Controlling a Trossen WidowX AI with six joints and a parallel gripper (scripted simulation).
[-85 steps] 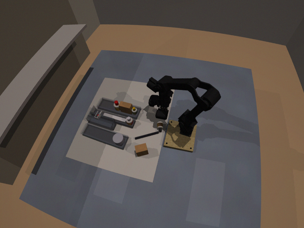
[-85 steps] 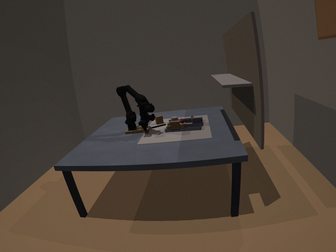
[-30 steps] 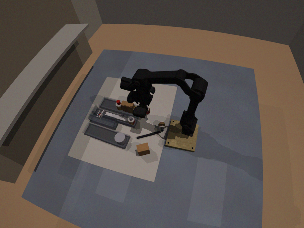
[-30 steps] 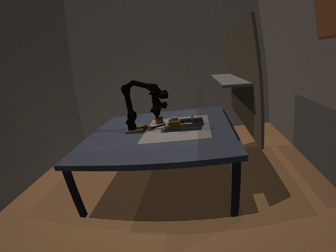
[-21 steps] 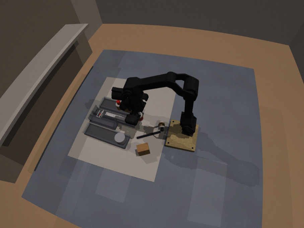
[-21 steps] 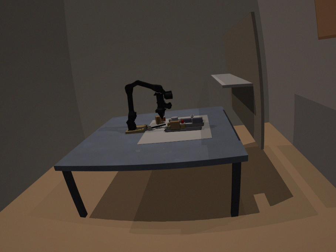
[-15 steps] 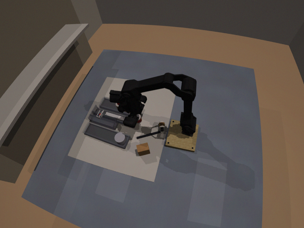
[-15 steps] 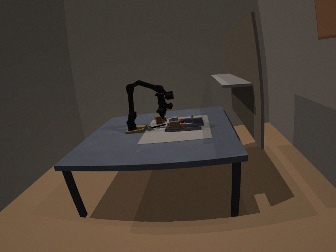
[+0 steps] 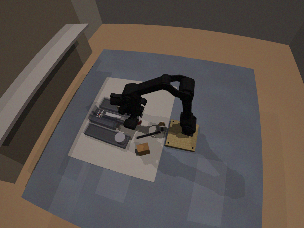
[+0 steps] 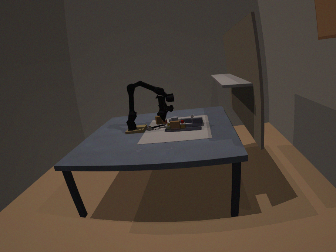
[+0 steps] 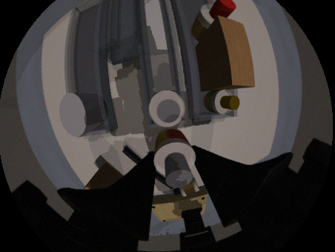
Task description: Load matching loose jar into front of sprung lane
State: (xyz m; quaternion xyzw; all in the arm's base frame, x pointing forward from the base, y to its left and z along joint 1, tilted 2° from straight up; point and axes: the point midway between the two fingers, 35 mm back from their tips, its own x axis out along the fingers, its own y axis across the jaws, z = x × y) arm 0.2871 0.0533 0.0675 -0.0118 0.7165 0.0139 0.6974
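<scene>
The yellow-lidded jar lies 80 mm to the right of my gripper tip, 50 mm ahead of it and 30 mm below it. The rest, counted from my gripper tip: black rod (80 mm behind, 60 mm below, 40 mm to the left); brown jar (140 mm behind, 40 mm below, 20 mm to the right); grey cylinder (130 mm to the left, 60 mm ahead, 30 mm below).
</scene>
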